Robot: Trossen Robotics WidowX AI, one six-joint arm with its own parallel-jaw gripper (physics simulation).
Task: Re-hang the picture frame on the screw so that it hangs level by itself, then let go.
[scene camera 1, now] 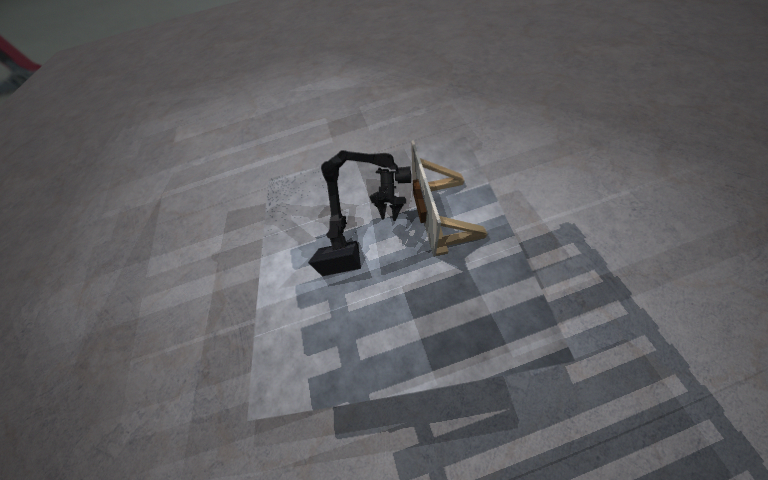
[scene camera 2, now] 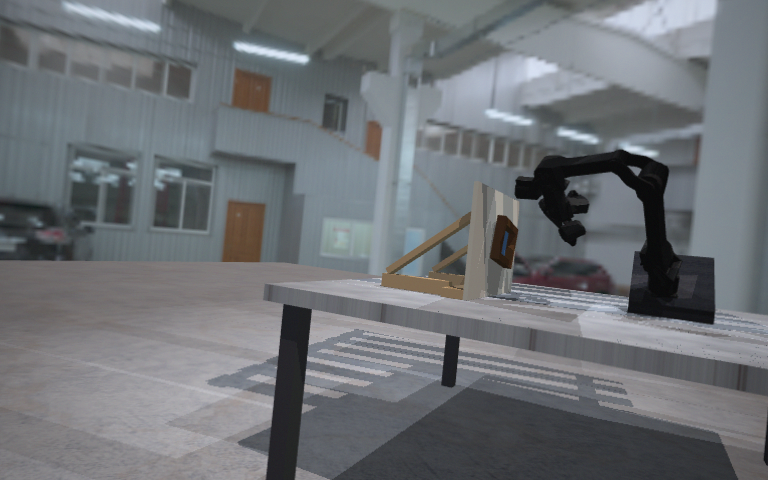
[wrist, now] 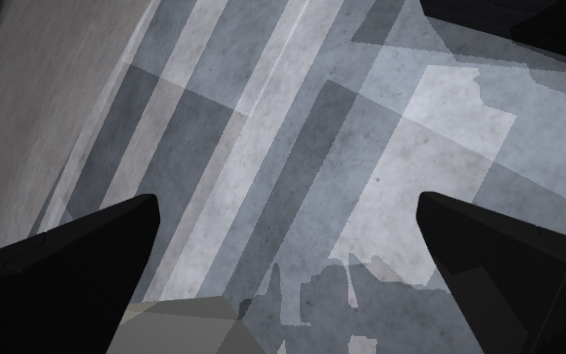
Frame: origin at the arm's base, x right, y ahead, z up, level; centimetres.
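Seen in the pictures: gripper, fingertip midpoint: [scene camera 1: 388,220] [wrist: 289,206]; arm's base, link origin: [scene camera 1: 339,247] [scene camera 2: 663,288].
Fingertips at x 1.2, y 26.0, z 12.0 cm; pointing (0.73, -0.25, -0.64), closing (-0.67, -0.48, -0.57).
Offsets run from my fingertips to a thing's top centre. "spot": to the spot under its first point.
The brown picture frame {dx -7.2, dy +17.1, dz +4.0 cm} [scene camera 1: 419,202] [scene camera 2: 497,243], with a blue middle, is against the front of the upright pale board [scene camera 2: 476,243]. It looks tilted in scene camera 2. The screw cannot be made out. My gripper [scene camera 1: 389,217] [scene camera 2: 571,240] [wrist: 289,206] is open and empty, pointing down above the table on the arm's side of the board. It is apart from the frame. The picture frame does not show in the wrist view, where a pale beige corner {spot: dx +11.1, dy +16.7, dz -11.0 cm} [wrist: 175,332] shows beside the left finger.
Wooden braces [scene camera 1: 465,230] [scene camera 2: 421,281] stand behind the board on the grey table [scene camera 2: 351,302]. The arm's black base [scene camera 1: 336,259] [scene camera 2: 673,300] faces the board's front. The arm's wrist housing [scene camera 1: 402,174] [scene camera 2: 527,187] is close to the board's upper part.
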